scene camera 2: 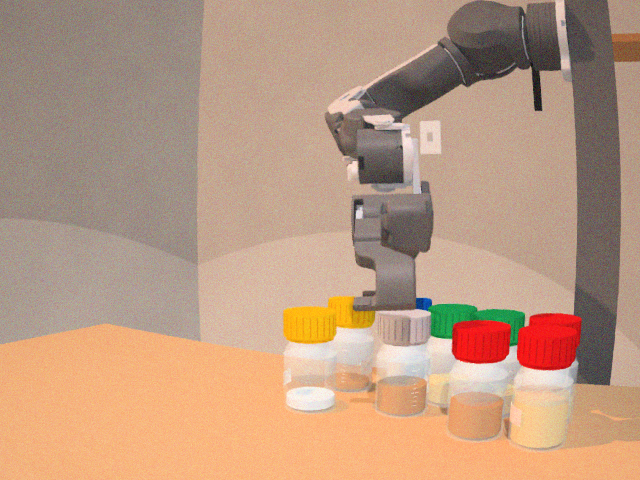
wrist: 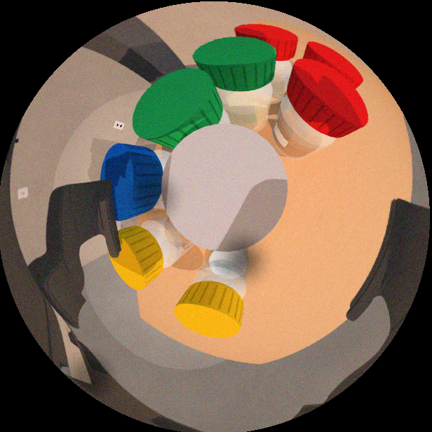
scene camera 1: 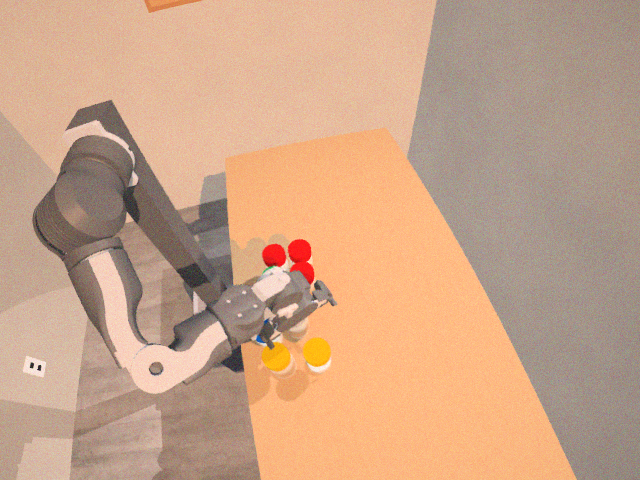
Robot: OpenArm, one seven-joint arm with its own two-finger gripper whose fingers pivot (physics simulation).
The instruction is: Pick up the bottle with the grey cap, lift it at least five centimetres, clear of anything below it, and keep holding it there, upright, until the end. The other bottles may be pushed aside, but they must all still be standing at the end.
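The bottle with the grey cap (scene camera 1: 298,329) (scene camera 2: 403,330) (wrist: 225,185) stands upright on the table among the others; the arm hides its cap in scene camera 1. My gripper (scene camera 1: 301,323) (scene camera 2: 379,302) (wrist: 212,243) is open and empty, pointing down over this bottle. Its fingertips are around cap-top height in scene camera 2, and the near finger overlaps the top edge of the grey cap there. In the wrist view the grey cap lies between the wide-apart fingers. The left finger there overlaps the blue cap (wrist: 131,181) and a yellow cap (wrist: 137,257); whether it touches them I cannot tell.
Two yellow-capped bottles (scene camera 2: 309,324) (scene camera 2: 351,310) stand on one side of the grey-capped one. Green-capped bottles (scene camera 2: 452,320) (scene camera 2: 500,325) and several red-capped ones (scene camera 2: 480,341) (scene camera 2: 546,346) stand on the other. All visible bottles are upright. The table (scene camera 1: 392,310) edge runs close behind the blue-capped bottle.
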